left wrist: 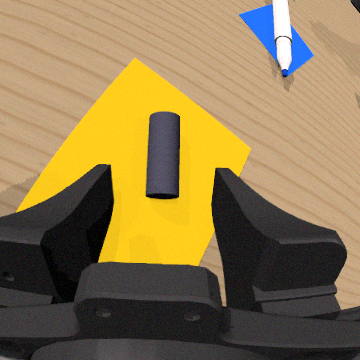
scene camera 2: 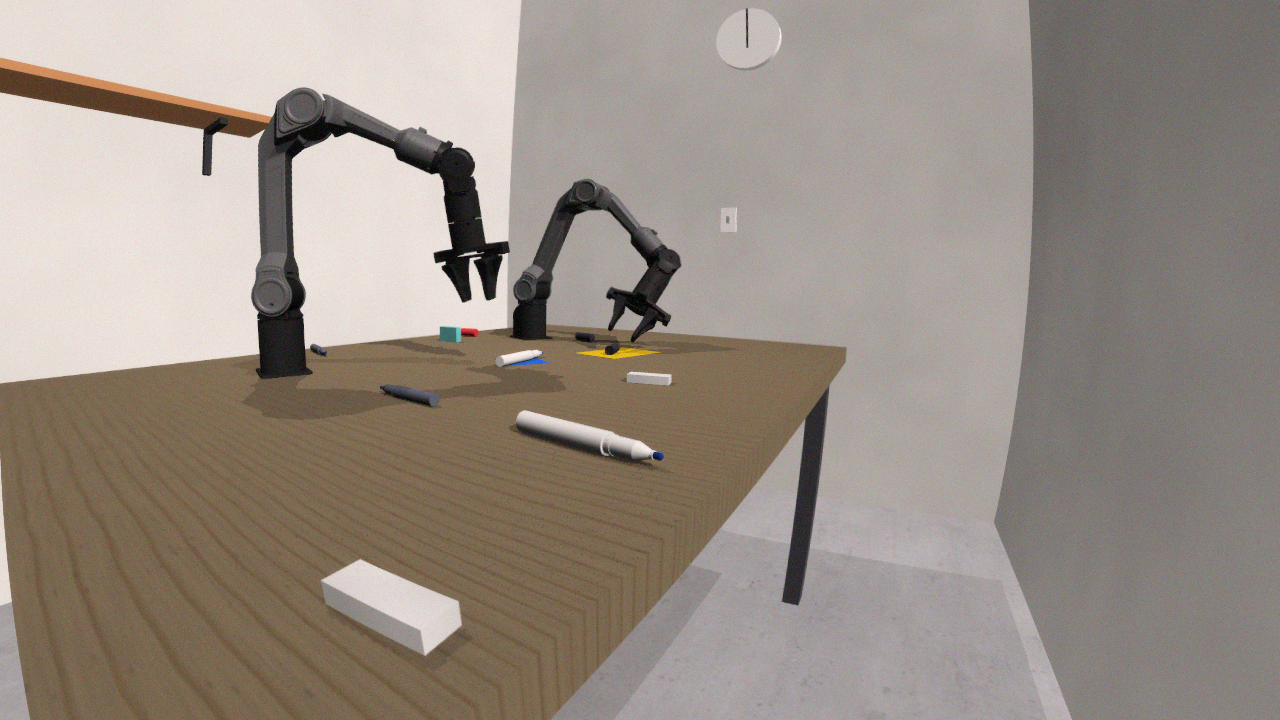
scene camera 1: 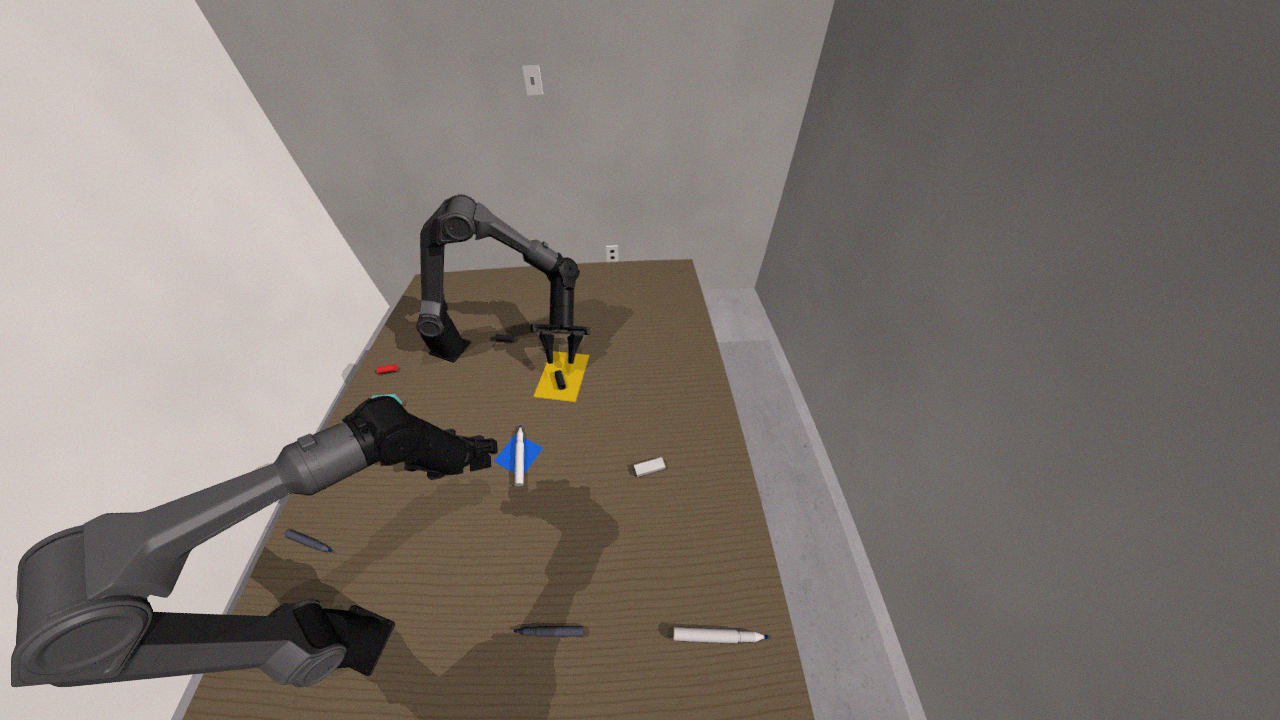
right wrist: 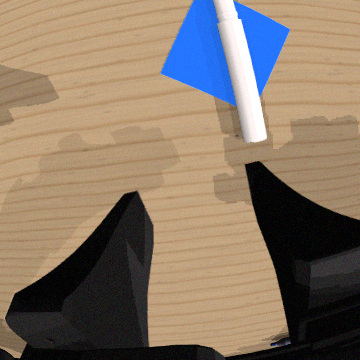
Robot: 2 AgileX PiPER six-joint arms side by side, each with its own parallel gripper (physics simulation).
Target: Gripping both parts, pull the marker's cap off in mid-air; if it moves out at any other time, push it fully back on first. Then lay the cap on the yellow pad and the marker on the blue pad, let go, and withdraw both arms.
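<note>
The dark cap [scene camera 1: 559,379] [scene camera 2: 612,348] [left wrist: 163,155] lies on its side on the yellow pad [scene camera 1: 577,365] [scene camera 2: 640,352] [left wrist: 135,80]. The white uncapped marker [scene camera 1: 519,461] [scene camera 2: 518,358] [left wrist: 283,30] [right wrist: 243,80] lies across the blue pad [scene camera 1: 531,450] [scene camera 2: 537,361] [left wrist: 257,19] [right wrist: 187,60], its rear end past the pad's edge. My left gripper [scene camera 1: 560,360] [scene camera 2: 623,334] [left wrist: 162,184] is open and empty, just above the yellow pad, the cap clear of its fingers. My right gripper [scene camera 2: 477,300] [right wrist: 195,196] is open and empty, raised above the table near the marker's rear end.
Another white marker [scene camera 1: 718,634] [scene camera 2: 586,437], dark pens [scene camera 1: 549,631] [scene camera 1: 308,540] and a white block [scene camera 1: 649,466] [scene camera 2: 648,378] lie on the table. A second white block [scene camera 2: 391,604] is at the near edge in scene camera 2. A red piece [scene camera 1: 386,368], a teal block [scene camera 2: 450,334] and a black piece [scene camera 1: 503,338] lie near the left arm's base.
</note>
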